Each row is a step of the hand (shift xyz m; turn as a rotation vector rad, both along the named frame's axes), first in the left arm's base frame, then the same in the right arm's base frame.
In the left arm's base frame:
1: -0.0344 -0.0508 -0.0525 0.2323 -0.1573 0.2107
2: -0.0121 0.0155 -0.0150 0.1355 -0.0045 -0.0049
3: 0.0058 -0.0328 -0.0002 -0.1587 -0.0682 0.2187
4: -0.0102 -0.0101 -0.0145 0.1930 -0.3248 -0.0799
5: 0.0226 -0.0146 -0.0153 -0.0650 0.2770 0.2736
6: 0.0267 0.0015 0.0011 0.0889 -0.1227 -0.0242
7: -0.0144 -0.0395 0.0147 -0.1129 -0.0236 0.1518
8: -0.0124 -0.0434 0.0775 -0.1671 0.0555 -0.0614
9: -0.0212 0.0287 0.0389 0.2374 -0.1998 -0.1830
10: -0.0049 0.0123 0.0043 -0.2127 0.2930 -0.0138
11: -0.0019 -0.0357 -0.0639 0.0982 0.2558 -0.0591
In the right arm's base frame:
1: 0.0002 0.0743 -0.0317 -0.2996 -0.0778 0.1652
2: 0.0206 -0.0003 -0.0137 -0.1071 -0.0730 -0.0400
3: -0.0250 0.0217 0.0040 0.0576 0.0770 0.2616
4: 0.0030 0.0179 -0.0092 -0.3444 0.1600 -0.0704
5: -0.0250 0.0027 -0.0180 0.1957 -0.2559 0.2282
6: -0.0198 -0.0168 -0.0064 -0.1431 0.0494 -0.0252
7: -0.0151 0.0339 0.0247 0.0570 0.0370 0.1781
8: -0.0255 0.0167 0.0844 0.1702 0.0725 -0.0233
9: 0.0304 -0.0214 0.0375 -0.2899 0.0706 -0.2019
10: 0.0110 -0.0078 0.0032 0.3493 -0.0961 -0.0076
11: -0.0143 0.0476 -0.0538 0.0902 -0.2330 -0.1270

